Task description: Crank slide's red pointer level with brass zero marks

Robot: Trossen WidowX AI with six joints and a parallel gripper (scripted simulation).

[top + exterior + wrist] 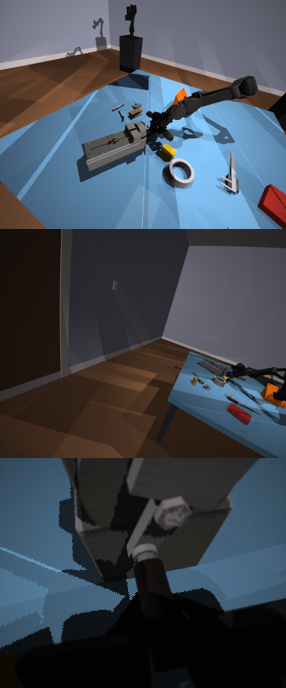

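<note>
The dark crank handle is 3 cm above my gripper tip, 1 cm to the left of it and 1 cm behind it. Round my gripper tip: yellow block 12 cm to the left, 4 cm ahead; red pointer 15 cm ahead, 11 cm to the right, 5 cm above; brown block 15 cm to the right, 15 cm behind, 2 cm below.
</note>
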